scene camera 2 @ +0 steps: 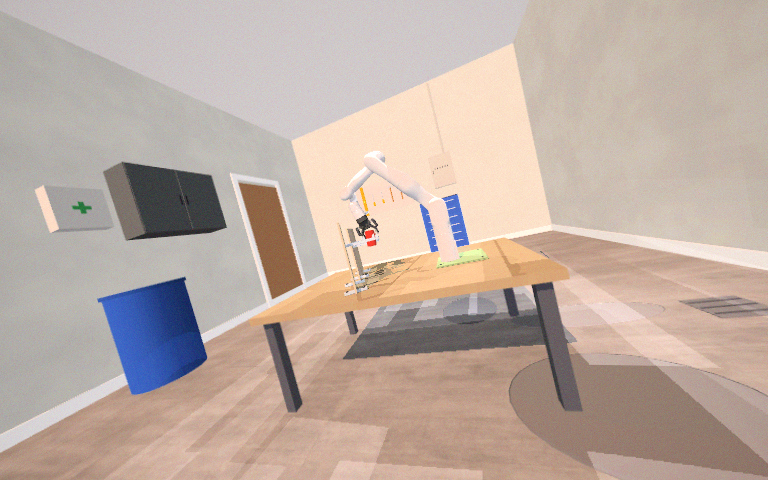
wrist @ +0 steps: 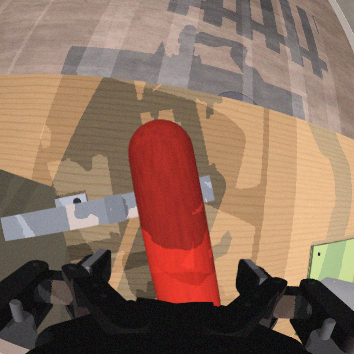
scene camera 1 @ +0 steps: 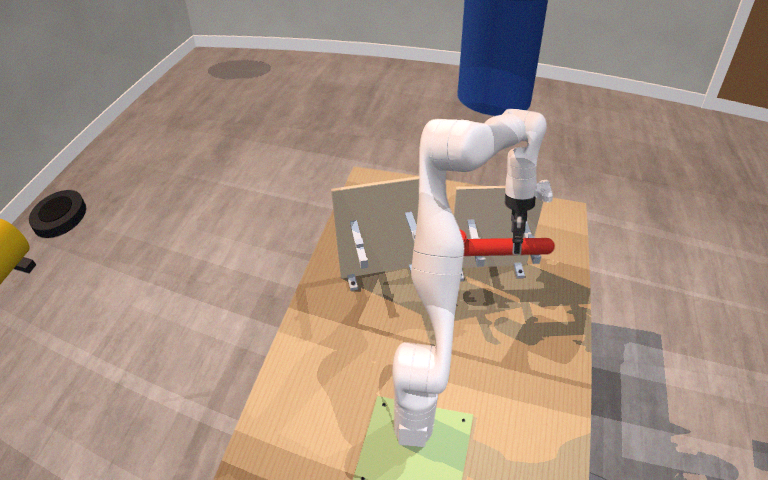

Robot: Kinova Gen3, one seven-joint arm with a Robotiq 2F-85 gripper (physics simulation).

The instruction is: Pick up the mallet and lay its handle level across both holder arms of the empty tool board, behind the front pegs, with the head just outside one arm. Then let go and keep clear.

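Pixels of known places: gripper, between the fingertips: [wrist: 173, 269] [scene camera 1: 517, 244]; arm's base, origin of its link: [scene camera 2: 450, 259] [scene camera 1: 413, 428].
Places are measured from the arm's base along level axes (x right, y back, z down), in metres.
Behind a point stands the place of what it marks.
The red mallet [scene camera 1: 489, 246] @[x 0.148, y -0.398, z -0.226 m] [scene camera 2: 370, 237] @[x 0.034, y -0.394, z -0.214 m] [wrist: 170, 200] @[x 0.269, y -0.432, z -0.230 m] lies with its handle about level across the two holder arms of the right tool board [scene camera 1: 487, 206] @[x 0.145, y -0.538, z -0.234 m]. The right-hand holder arm [scene camera 1: 536, 258] @[x 0.274, y -0.395, z -0.199 m] [wrist: 95, 212] @[x 0.264, y -0.477, z -0.188 m] passes under the handle near its rounded end, and its front tip shows beyond the handle in the wrist view. The left holder arm [scene camera 1: 472, 229] @[x 0.109, y -0.493, z -0.188 m] is partly covered. A small red part beside the white robot arm may be the head, which is mostly hidden there. My gripper [scene camera 1: 517, 247] @[x 0.223, y -0.427, z -0.210 m] [scene camera 2: 368, 230] @[x 0.223, y -0.427, z -0.210 m] [wrist: 173, 269] @[x 0.223, y -0.427, z -0.210 m] is open, its fingers astride the handle without gripping it.
A second tool board [scene camera 1: 385, 226] @[x -0.124, y -0.494, z -0.172 m] with its own holder arm [scene camera 1: 359, 243] @[x -0.174, y -0.373, z -0.225 m] stands to the left. Both boards stand on the wooden table [scene camera 1: 317, 350] @[x -0.271, y -0.197, z 0.011 m] [scene camera 2: 407, 291] @[x -0.373, y -0.209, z 0.011 m]. The green base plate [scene camera 1: 453, 447] @[x 0.097, y 0.041, z -0.001 m] [scene camera 2: 478, 254] @[x -0.034, y 0.137, z -0.001 m] [wrist: 335, 255] @[x 0.093, y 0.046, z -0.001 m] carries the robot. A blue bin [scene camera 2: 155, 339] stands beyond the table.
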